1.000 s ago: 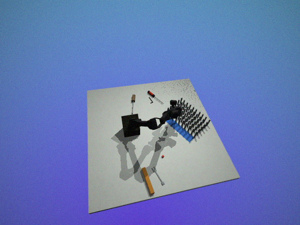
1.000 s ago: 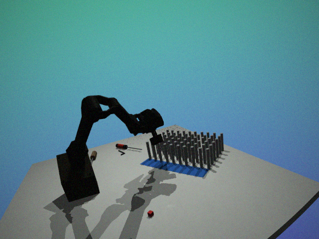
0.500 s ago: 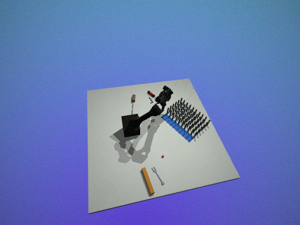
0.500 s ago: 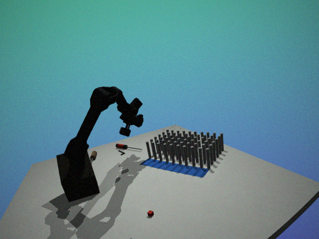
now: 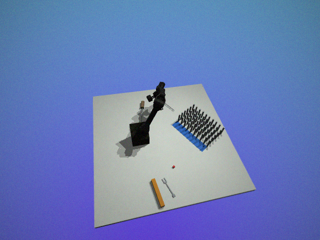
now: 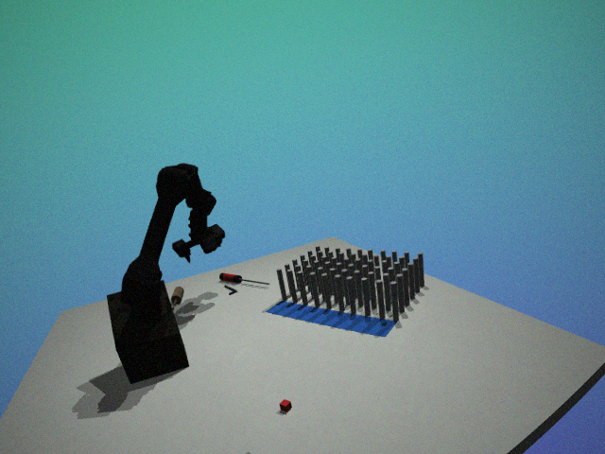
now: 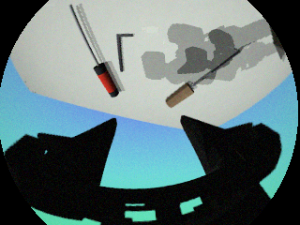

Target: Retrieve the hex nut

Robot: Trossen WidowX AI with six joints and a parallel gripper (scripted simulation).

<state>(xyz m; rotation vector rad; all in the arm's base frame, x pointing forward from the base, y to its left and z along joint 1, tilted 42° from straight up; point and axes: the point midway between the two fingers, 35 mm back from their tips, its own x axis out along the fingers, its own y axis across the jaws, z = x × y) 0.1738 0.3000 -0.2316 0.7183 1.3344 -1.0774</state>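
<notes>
My gripper tip is now 14 cm past the grey rod tool, 8 cm to the left of it and 13 cm above it. Round my gripper tip: grey wrench: 1 cm behind, 88 cm to the right, 14 cm below; blue taped strip: 29 cm ahead, 42 cm to the right, 15 cm below; small red cube: 7 cm ahead, 71 cm to the right, 14 cm below.
</notes>
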